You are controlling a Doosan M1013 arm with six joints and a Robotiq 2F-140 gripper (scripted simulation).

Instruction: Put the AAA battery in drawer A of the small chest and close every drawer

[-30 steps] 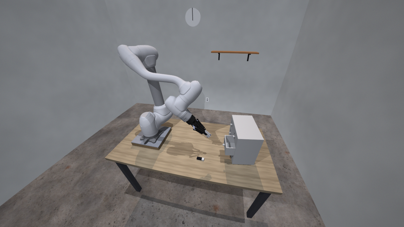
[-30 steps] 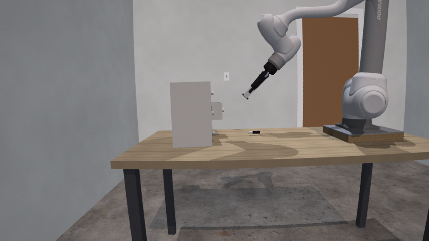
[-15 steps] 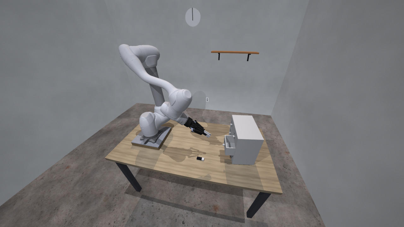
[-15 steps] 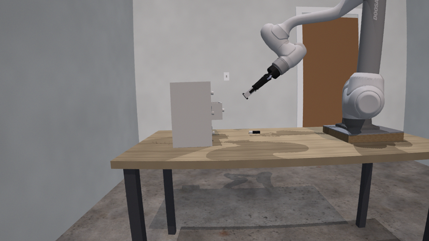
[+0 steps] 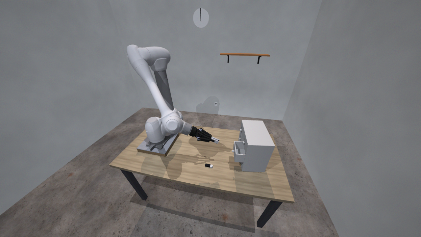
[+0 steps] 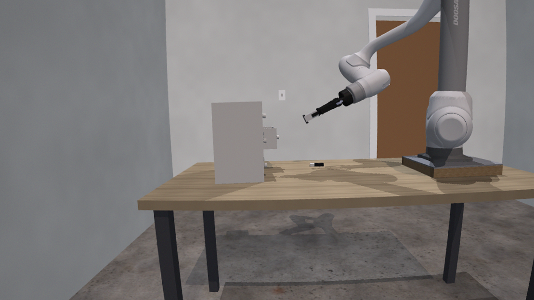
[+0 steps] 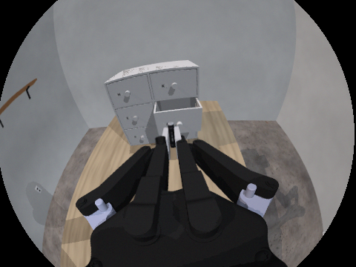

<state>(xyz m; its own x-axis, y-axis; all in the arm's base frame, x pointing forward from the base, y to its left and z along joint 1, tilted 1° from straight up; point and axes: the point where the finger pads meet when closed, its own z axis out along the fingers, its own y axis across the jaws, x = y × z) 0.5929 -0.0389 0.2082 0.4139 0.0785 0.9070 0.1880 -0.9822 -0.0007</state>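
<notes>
My hand is 30 mm short of the AAA battery and 10 mm above it. The rest, counted from my hand: drawer (250 mm ahead, 110 mm below, 20 mm to the left); white block (240 mm below, 80 mm to the right, 20 mm behind).
</notes>
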